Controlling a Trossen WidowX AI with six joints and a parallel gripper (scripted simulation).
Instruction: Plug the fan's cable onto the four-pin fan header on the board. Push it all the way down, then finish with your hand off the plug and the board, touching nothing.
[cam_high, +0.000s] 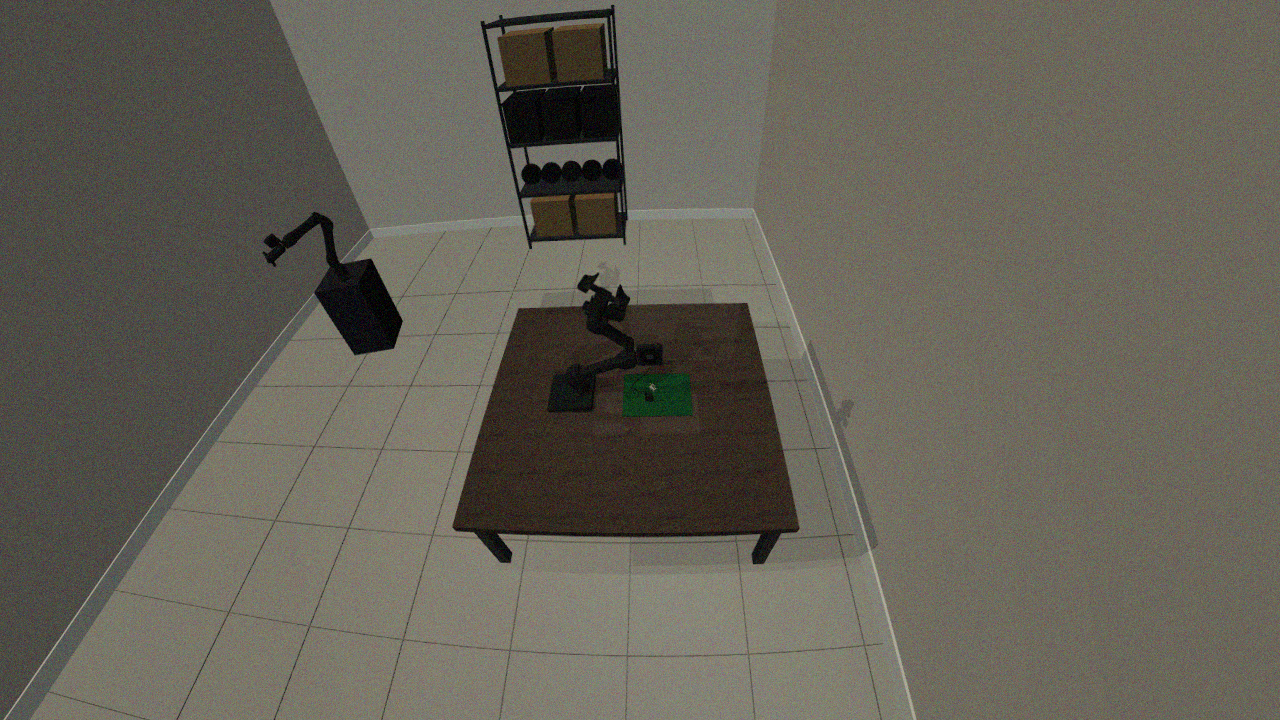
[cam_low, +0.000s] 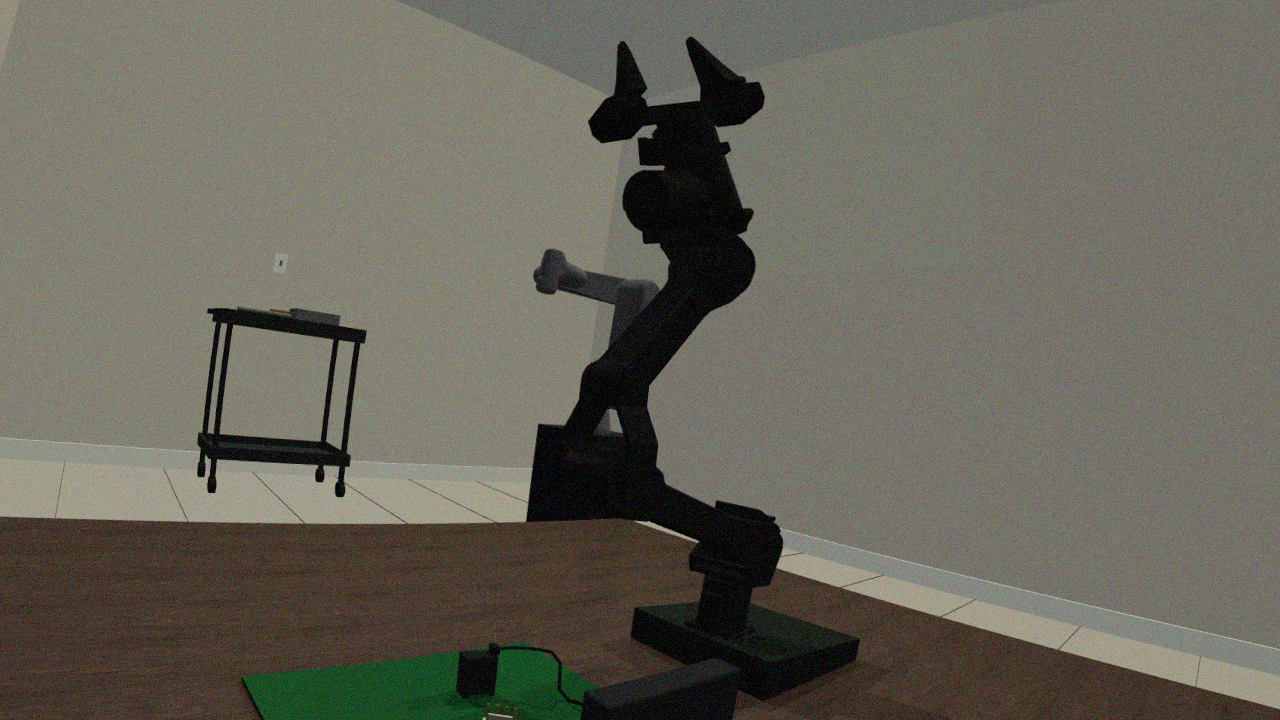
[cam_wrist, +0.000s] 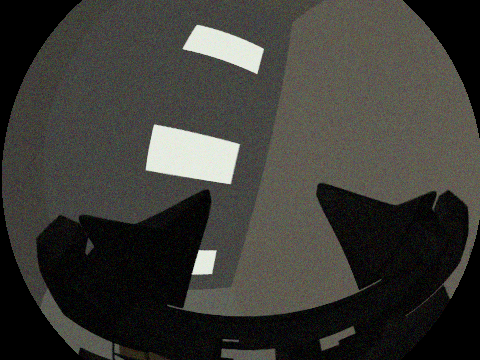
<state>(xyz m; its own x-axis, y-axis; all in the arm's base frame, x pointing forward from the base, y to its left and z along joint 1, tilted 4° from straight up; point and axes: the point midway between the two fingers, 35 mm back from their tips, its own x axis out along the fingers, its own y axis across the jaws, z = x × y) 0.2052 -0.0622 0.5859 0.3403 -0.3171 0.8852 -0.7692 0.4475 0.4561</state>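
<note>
My gripper tip is 64 cm above the dark plug, 12 cm short of it and 1 cm to the left of it. Also, from my gripper tip: black fan: 61 cm below, 21 cm to the left, 16 cm ahead; green board: 68 cm below, 16 cm ahead, 2 cm to the left.
</note>
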